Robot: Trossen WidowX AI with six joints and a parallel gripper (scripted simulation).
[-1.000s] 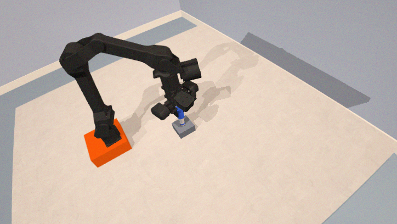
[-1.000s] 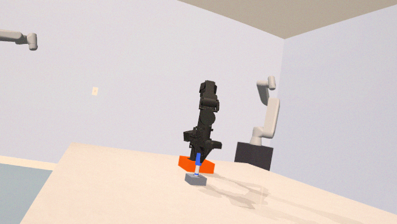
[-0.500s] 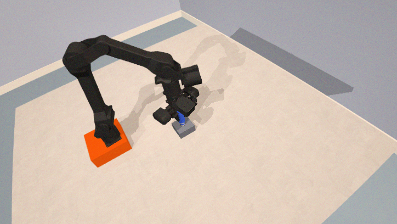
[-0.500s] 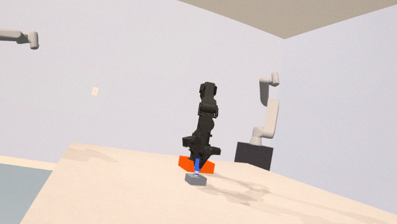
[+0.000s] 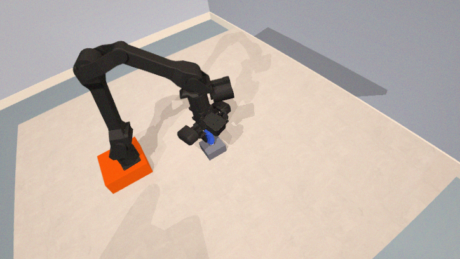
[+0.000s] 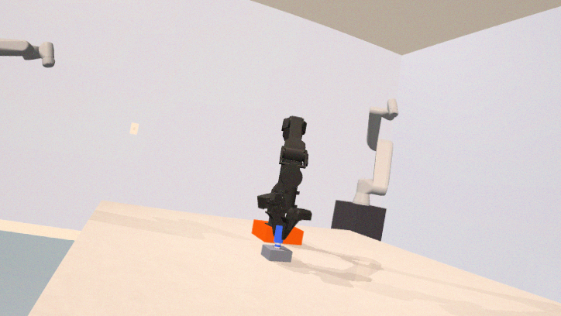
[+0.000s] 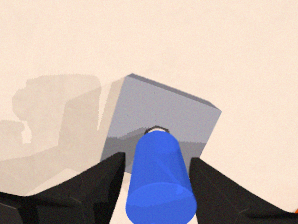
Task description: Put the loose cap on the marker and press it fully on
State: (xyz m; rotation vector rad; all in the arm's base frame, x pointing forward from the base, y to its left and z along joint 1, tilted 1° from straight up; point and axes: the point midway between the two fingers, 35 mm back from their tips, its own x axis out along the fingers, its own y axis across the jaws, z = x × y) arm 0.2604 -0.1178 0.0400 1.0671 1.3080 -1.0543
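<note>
My gripper tip is now 10 mm below the blue marker cap.
</note>
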